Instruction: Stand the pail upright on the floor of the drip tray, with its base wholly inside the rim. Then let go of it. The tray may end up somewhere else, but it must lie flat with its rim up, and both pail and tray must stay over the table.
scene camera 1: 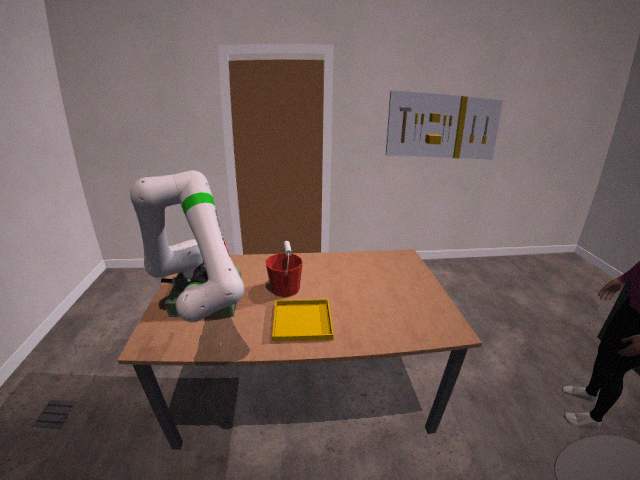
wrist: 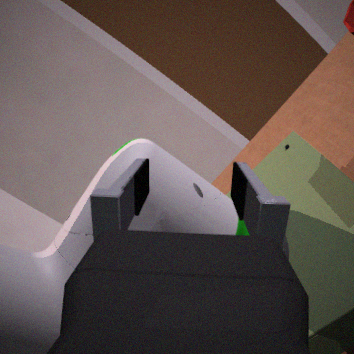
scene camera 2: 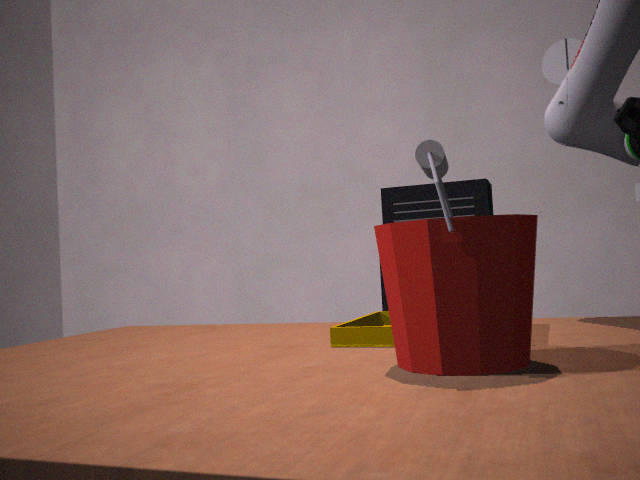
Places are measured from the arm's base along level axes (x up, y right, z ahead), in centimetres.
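Pixels of known places: gripper, fingertip midpoint: (wrist: 189,177).
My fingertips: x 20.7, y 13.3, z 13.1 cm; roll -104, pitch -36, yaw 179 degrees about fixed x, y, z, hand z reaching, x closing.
For each thing: its top centre in the pictures, then the offset to it from my fingertips. Level surfaces: height alone.
- white grip, top centre: (scene camera 2: 432,147) (scene camera 1: 287,245) dx -3.3, dy -25.0, dz +31.2 cm
- yellow drip tray, top centre: (scene camera 2: 431,317) (scene camera 1: 302,316) dx -26.1, dy +1.5, dz +39.3 cm
- wooden table, surface height: dx -29.0 cm
The red pail (scene camera 1: 284,276) (scene camera 2: 465,299) (wrist: 350,19) stands upright on the table, behind and a little left of the tray in scene camera 1. Its handle, with a white grip (scene camera 1: 287,248) (scene camera 2: 430,157), stands up above the rim. The yellow drip tray (scene camera 1: 302,338) (scene camera 2: 361,336) lies flat, rim up, near the table's front edge; the pail partly hides it in scene camera 2. My gripper (wrist: 189,177) is open, with no thing between its fingers. It is folded back beside the arm's base, away from the pail, and is mostly hidden behind the arm in scene camera 1.
The wooden table (scene camera 1: 382,310) (scene camera 2: 206,403) (wrist: 305,110) carries the pail, the tray and the arm's green base (scene camera 1: 223,311) (wrist: 320,265). A dark panel with pale lines (scene camera 2: 434,204) shows behind the pail. A person (scene camera 1: 612,356) stands right of the table.
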